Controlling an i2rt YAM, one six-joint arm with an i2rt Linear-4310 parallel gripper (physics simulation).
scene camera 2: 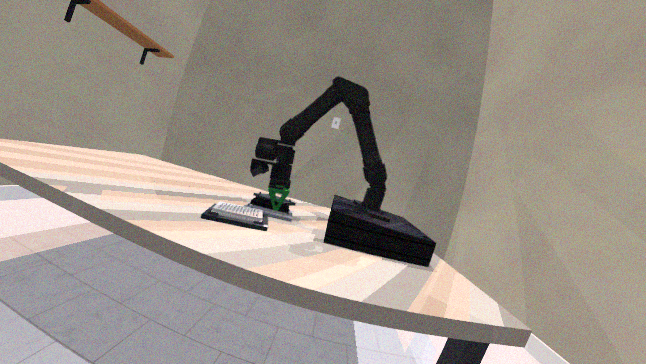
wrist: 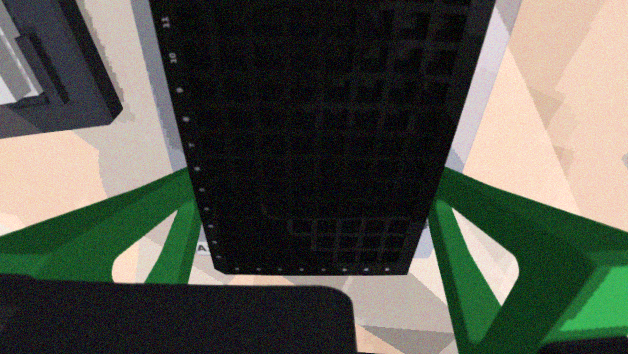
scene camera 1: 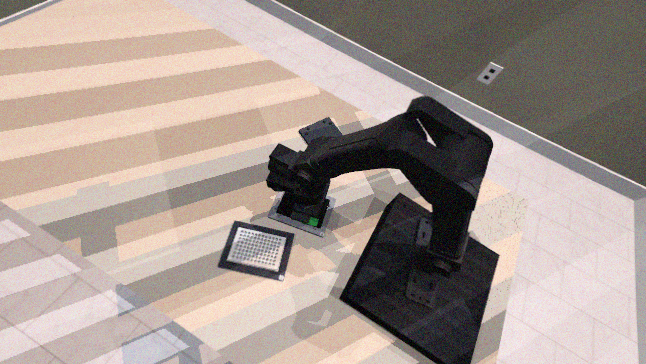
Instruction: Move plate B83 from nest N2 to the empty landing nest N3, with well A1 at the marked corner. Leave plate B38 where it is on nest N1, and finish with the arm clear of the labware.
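My gripper (scene camera 1: 303,211) (scene camera 2: 278,198) (wrist: 314,177) has green fingers and points straight down. It is shut on the long sides of the black well plate B83 (wrist: 307,132) (scene camera 2: 260,197). The plate is level, on or just above the light grey nest N2 (scene camera 1: 289,220) (scene camera 2: 276,214) (wrist: 472,96). Its row and column marks show along its left and near edges in the wrist view. The white well plate B38 (scene camera 1: 257,248) (scene camera 2: 236,209) lies on the black nest N1 (scene camera 1: 228,258) (wrist: 65,96), to the left of N2. The empty dark nest N3 (scene camera 1: 319,128) lies behind the arm's wrist.
The arm's black base block (scene camera 1: 420,271) (scene camera 2: 379,228) stands to the right of the nests. The table's curved front edge (scene camera 2: 270,284) runs below them. A wooden wall shelf (scene camera 2: 121,27) hangs high at the left.
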